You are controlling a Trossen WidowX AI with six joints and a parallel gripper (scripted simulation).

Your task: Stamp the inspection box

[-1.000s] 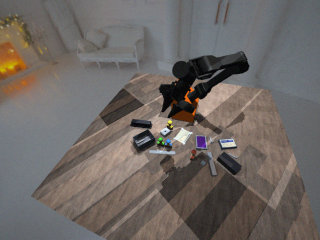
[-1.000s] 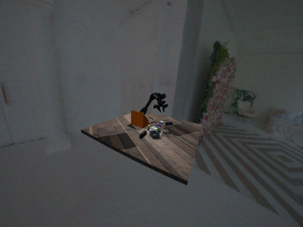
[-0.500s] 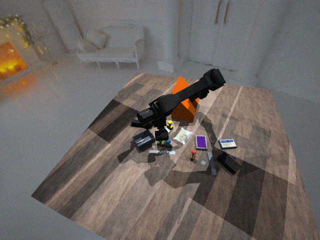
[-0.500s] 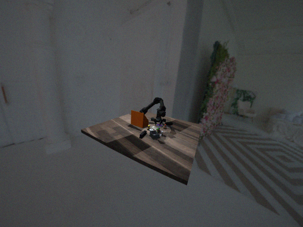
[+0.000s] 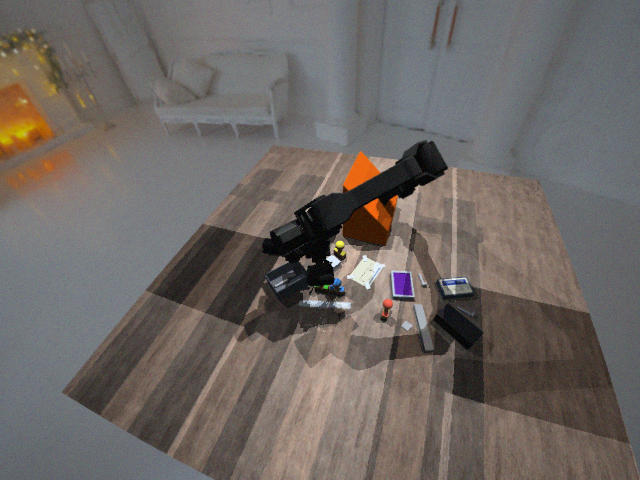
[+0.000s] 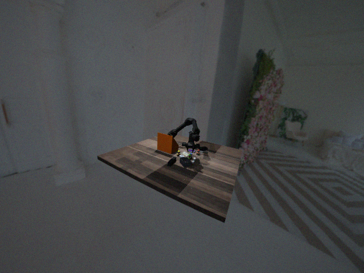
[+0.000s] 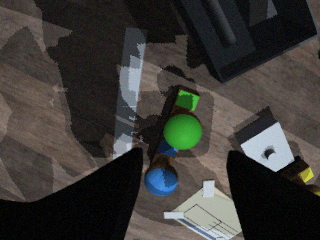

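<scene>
Right now the green-knobbed stamp is 7 cm below my gripper tip. The rest, counted from my gripper tip: blue-knobbed stamp (1 cm behind, 5 cm to the left, 7 cm below); then silver blade-like piece (4 cm ahead, 3 cm to the left, 9 cm below); then dark tray (2 cm ahead, 10 cm to the right, 8 cm below).
</scene>
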